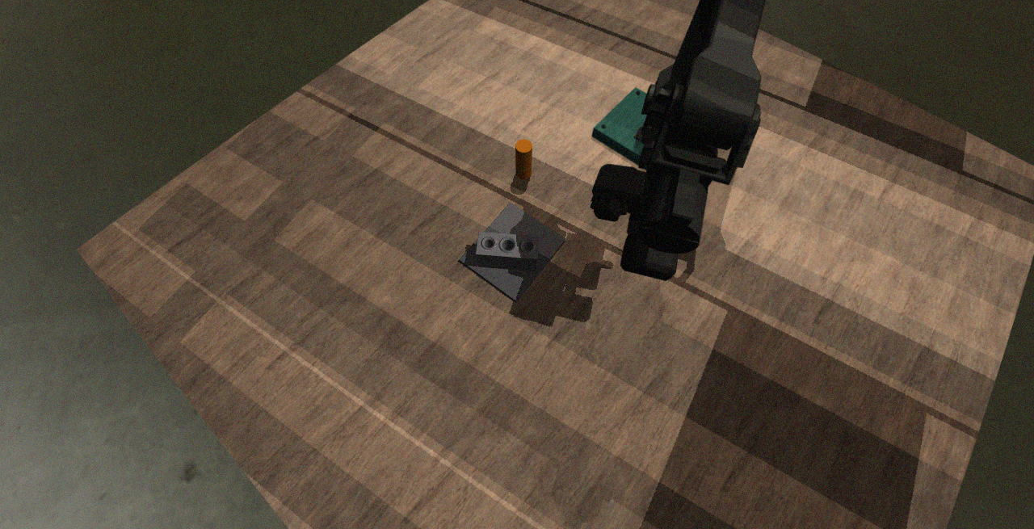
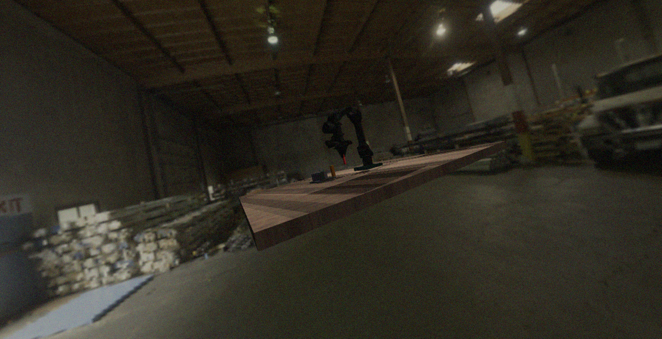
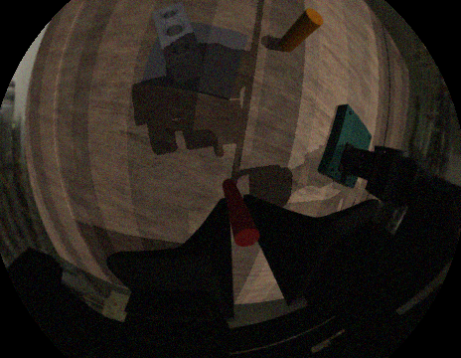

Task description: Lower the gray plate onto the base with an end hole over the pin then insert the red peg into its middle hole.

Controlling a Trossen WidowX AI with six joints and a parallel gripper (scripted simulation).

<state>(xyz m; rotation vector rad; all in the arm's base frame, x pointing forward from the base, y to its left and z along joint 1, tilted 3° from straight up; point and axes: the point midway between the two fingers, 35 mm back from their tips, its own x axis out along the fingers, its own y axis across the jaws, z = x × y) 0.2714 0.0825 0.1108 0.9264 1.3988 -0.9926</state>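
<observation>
The gray plate lies 100 mm ahead of my gripper tip, 170 mm to the right of it and 70 mm below it. Also, from my gripper tip: red peg: right at my gripper tip; gray base: 80 mm ahead, 150 mm to the right, 110 mm below; orange cylinder: 60 mm behind, 250 mm to the right, 70 mm below.
</observation>
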